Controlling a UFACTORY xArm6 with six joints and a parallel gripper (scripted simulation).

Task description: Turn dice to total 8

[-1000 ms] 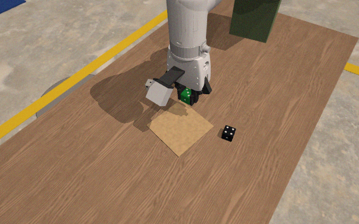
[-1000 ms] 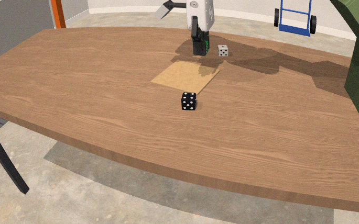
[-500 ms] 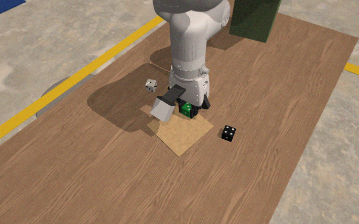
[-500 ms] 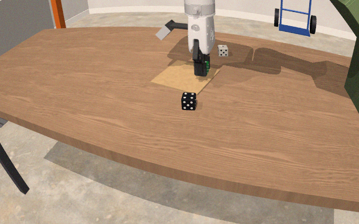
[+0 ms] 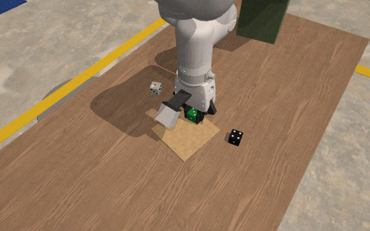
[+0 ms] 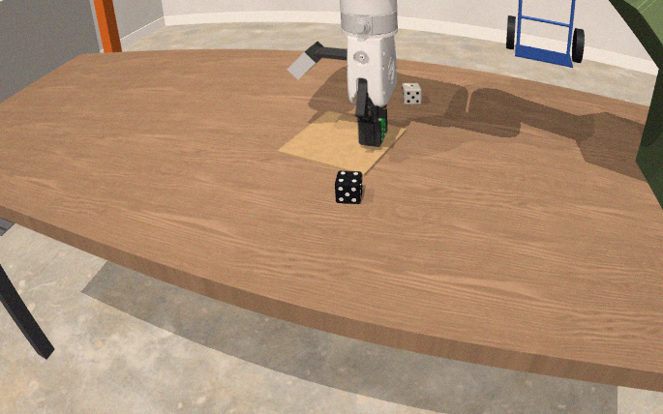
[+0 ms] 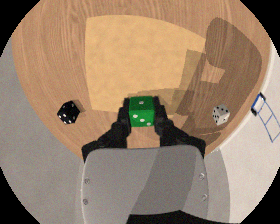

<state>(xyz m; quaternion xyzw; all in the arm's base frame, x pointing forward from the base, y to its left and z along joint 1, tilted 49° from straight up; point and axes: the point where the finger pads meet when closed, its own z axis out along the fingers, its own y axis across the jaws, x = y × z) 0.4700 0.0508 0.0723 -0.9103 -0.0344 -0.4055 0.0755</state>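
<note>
My hand is 10 mm above the green die. From my hand the other things lie so: tan mat (40 mm ahead, 30 mm below, 10 mm to the left); white die (170 mm to the right, 20 mm below); black die (130 mm to the left, 30 mm behind, 20 mm below).
</note>
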